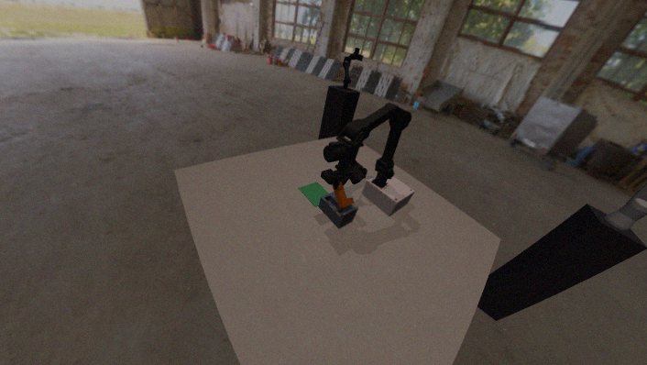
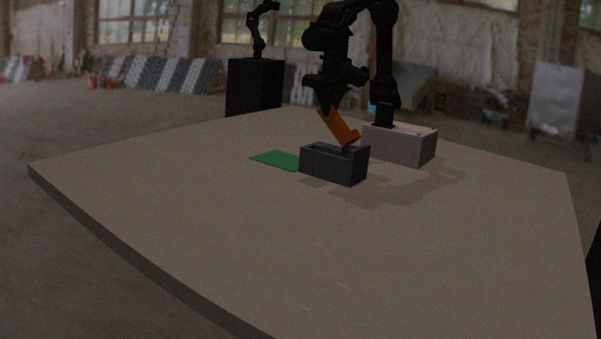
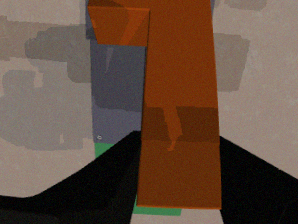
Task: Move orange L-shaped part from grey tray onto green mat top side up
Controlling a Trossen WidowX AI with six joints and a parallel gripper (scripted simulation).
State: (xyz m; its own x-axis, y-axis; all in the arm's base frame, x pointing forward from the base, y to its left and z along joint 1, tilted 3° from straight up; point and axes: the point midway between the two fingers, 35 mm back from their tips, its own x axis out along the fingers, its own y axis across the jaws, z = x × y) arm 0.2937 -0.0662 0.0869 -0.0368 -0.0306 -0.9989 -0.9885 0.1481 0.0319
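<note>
My gripper tip is 170 mm above the green mat, 130 mm to the left of it and 40 mm past it. From my gripper tip the other things lie so: orange L-shaped part (30 mm to the left, 30 mm below, 10 mm behind).
</note>
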